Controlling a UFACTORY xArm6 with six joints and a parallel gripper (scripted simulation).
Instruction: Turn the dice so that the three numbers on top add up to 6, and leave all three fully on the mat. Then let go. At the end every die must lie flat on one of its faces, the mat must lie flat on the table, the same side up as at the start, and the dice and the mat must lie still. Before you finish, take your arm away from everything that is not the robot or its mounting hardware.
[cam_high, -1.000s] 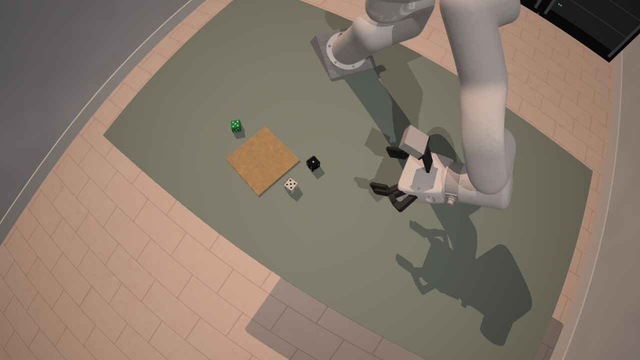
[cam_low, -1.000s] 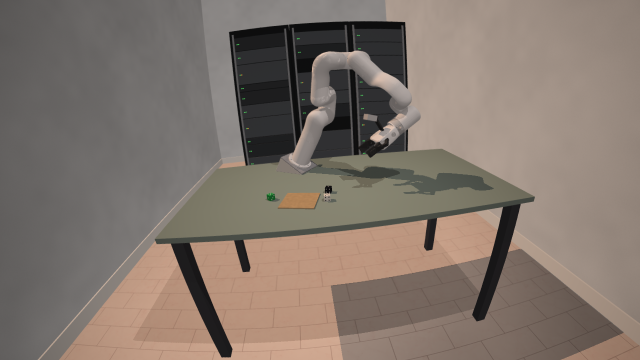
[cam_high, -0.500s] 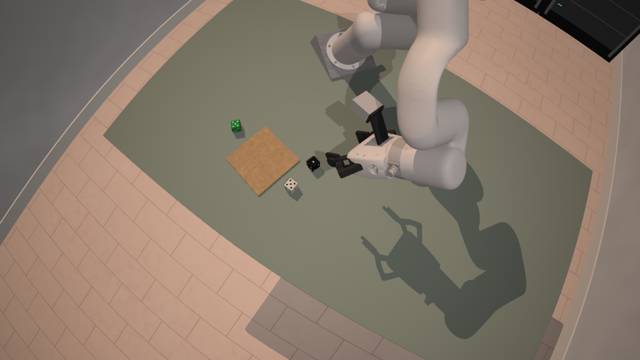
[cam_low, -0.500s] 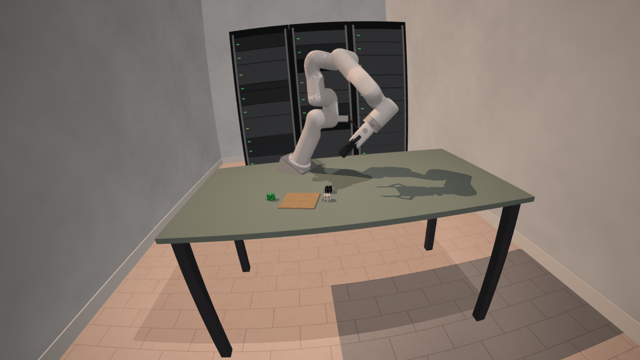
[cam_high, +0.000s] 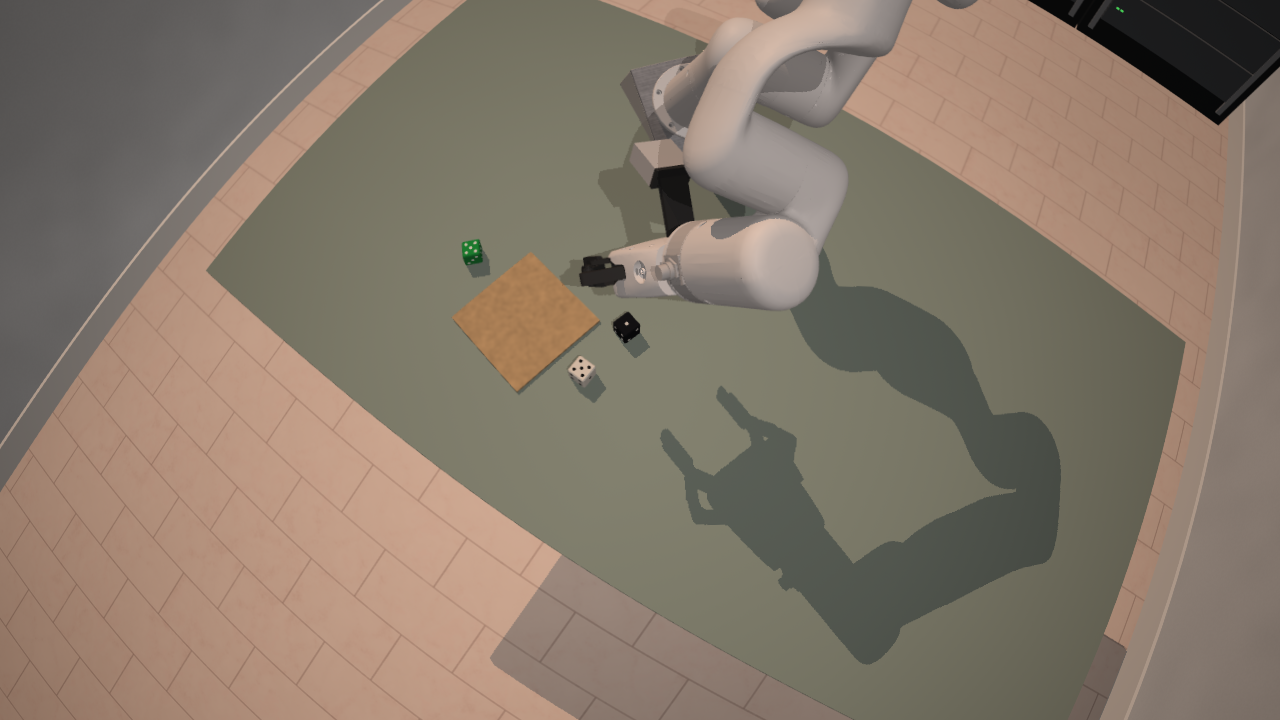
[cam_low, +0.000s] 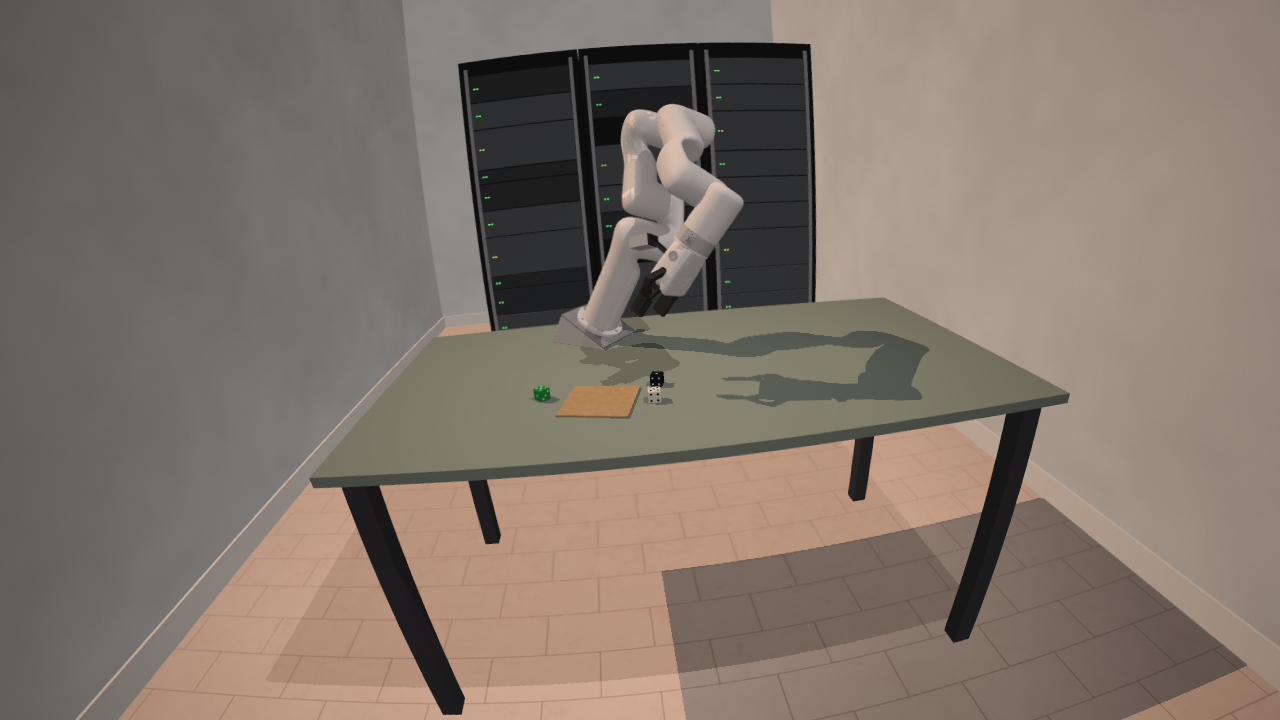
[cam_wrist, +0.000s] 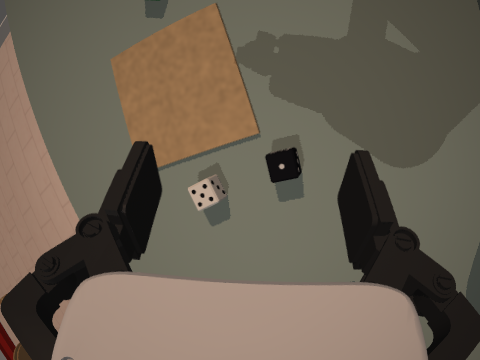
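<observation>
Right now my hand is 70 mm short of the green die, 230 mm to the left of it and 150 mm above it. The rest, counted from my hand: white die 90 mm ahead, 150 mm below; black die 10 mm ahead, 10 mm to the left, 150 mm below; brown mat 90 mm ahead, 100 mm to the right, 160 mm below.
</observation>
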